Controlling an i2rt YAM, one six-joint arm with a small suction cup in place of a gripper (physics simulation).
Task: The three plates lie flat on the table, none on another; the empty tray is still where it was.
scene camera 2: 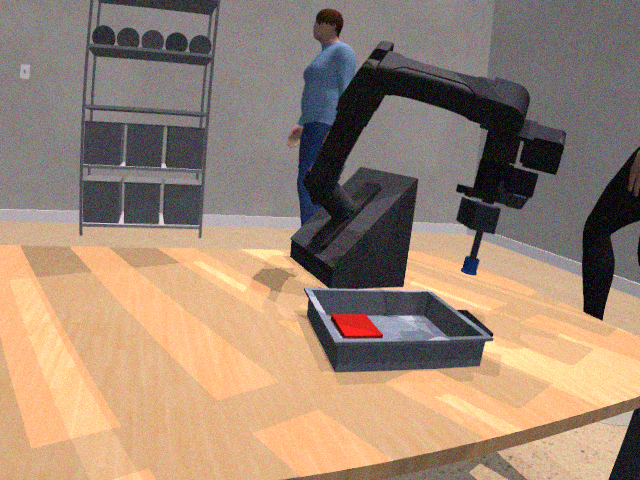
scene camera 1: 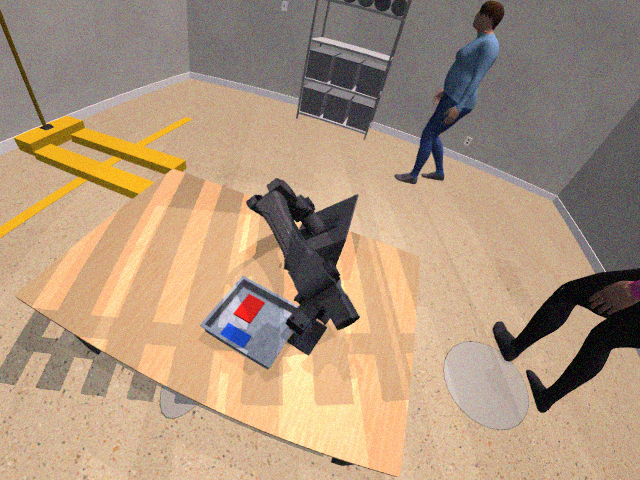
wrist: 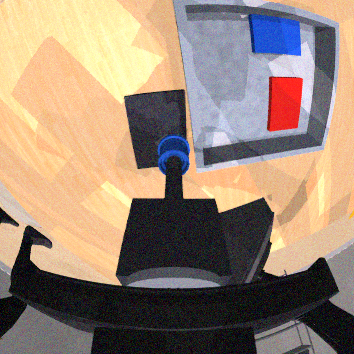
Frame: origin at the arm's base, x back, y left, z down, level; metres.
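Seen in the pictures: hand at its tool point: (scene camera 2: 468, 272) (wrist: 173, 148); arm's base at its link origin: (scene camera 2: 348, 215) (scene camera 1: 318, 230) (wrist: 251, 280).
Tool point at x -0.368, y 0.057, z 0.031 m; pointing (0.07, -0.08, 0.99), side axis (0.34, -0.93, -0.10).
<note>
Offsets run from my tool point to a thing's top centre. Level surfaces: height alone.
The grey tray @(dx -0.004, dy -0.154, dz +0.060 m) (scene camera 1: 225, 304) (scene camera 2: 408, 354) (wrist: 325, 85) stands on the table. Inside it lie the red plate @(dx +0.042, dy -0.190, dz +0.098 m) (scene camera 1: 249, 308) (scene camera 2: 356, 326) (wrist: 285, 104) and the blue plate @(dx -0.070, dy -0.193, dz +0.097 m) (scene camera 1: 236, 335) (wrist: 276, 35), flat and apart; the tray's front wall hides the blue one in scene camera 2. The black plate @(dx +0.022, dy +0.021, dz +0.101 m) (scene camera 1: 309, 339) (scene camera 2: 476, 322) (wrist: 152, 122) is outside, close beside the tray's wall, and appears flat on the table. My suction cup (scene camera 2: 469, 268) (wrist: 173, 155) is open, carries nothing and hangs clear above the black plate. The arm hides the cup in scene camera 1.
The arm's wedge-shaped base (scene camera 1: 336, 227) (scene camera 2: 372, 237) stands on the wooden table @(dz +0.110 m) (scene camera 1: 129, 289) (scene camera 2: 155, 372) behind the tray. Beyond the table are a shelf rack, a yellow pallet jack (scene camera 1: 93, 167), a person in blue (scene camera 1: 473, 67) (scene camera 2: 328, 77) and a person in black trousers (scene camera 1: 568, 310).
</note>
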